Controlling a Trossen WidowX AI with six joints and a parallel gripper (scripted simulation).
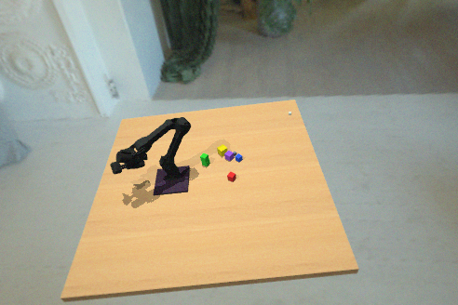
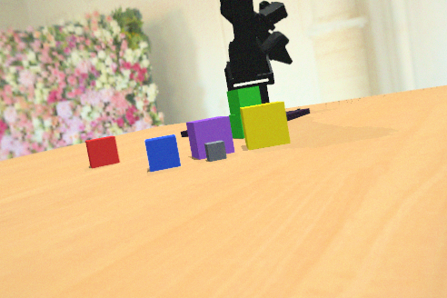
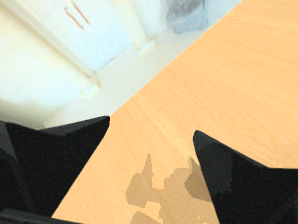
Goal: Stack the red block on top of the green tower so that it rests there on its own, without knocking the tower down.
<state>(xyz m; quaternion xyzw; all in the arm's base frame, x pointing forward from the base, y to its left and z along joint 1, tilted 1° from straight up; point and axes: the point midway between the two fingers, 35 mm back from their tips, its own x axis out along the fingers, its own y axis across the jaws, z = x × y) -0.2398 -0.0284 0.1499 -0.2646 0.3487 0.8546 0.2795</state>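
Now: the red block 600 mm ahead of my gripper tip, 120 mm below it and 60 mm to the right of it. The rest, counted from my gripper tip: small grey block: 640 mm ahead, 130 mm to the left, 130 mm below; then yellow block: 570 mm ahead, 160 mm to the left, 110 mm below; then purple block: 610 mm ahead, 120 mm below, 110 mm to the left.
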